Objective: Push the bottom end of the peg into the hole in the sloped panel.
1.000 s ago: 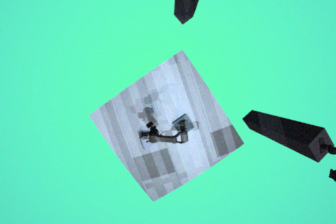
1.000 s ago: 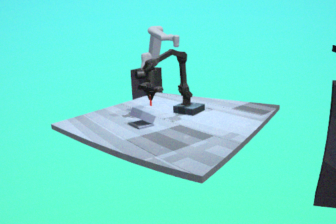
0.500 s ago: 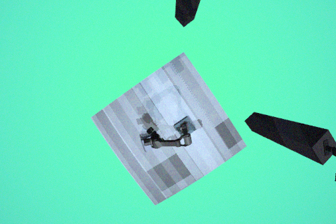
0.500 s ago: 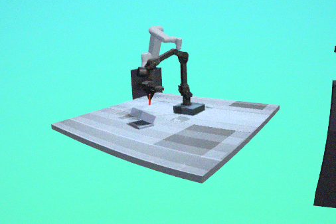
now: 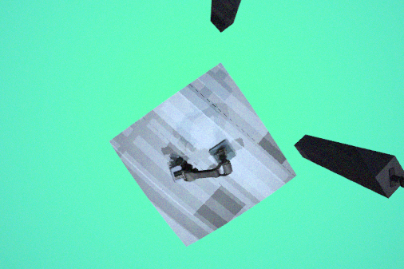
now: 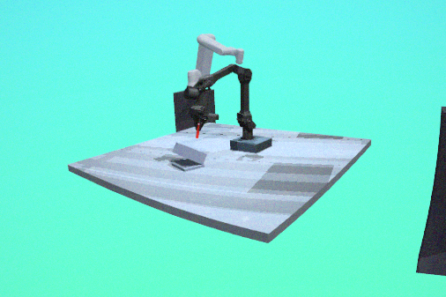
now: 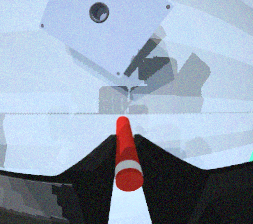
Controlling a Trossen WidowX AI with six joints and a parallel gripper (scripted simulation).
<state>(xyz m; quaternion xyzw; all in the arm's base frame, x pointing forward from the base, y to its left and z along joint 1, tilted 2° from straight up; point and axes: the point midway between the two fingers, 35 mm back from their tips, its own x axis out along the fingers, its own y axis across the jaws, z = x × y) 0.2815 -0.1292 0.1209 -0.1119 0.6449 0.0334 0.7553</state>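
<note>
My gripper tip is now 13 cm short of the sloped grey panel, 8 cm above it and 4 cm to the right of it. Round my gripper tip: flat base plate (15 cm ahead, 14 cm below, 3 cm to the left); then red peg (2 cm above).
</note>
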